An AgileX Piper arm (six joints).
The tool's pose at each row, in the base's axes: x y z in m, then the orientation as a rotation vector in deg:
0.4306 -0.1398 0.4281 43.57 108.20 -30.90
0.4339 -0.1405 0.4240 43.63 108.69 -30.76
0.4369 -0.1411 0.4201 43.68 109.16 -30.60
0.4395 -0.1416 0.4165 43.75 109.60 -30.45
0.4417 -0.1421 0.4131 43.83 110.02 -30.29
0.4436 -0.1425 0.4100 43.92 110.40 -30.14
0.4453 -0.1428 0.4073 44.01 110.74 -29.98
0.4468 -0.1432 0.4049 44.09 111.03 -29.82
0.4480 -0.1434 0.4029 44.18 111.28 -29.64
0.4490 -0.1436 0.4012 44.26 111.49 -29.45
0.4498 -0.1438 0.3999 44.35 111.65 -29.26
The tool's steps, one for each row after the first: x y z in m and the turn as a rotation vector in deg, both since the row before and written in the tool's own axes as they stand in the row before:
0.0025 0.0020 0.0042 -0.06 0.47 -0.10
0.0024 0.0018 0.0039 -0.08 0.45 -0.08
0.0023 0.0016 0.0035 -0.07 0.43 -0.07
0.0022 0.0013 0.0032 -0.07 0.42 -0.05
0.0020 0.0012 0.0028 -0.06 0.39 -0.03
0.0017 0.0011 0.0025 -0.06 0.35 -0.01
0.0015 0.0009 0.0023 -0.07 0.31 0.00
0.0013 0.0008 0.0018 -0.08 0.28 0.03
0.0011 0.0006 0.0015 -0.09 0.24 0.05
0.0008 0.0005 0.0012 -0.09 0.20 0.07

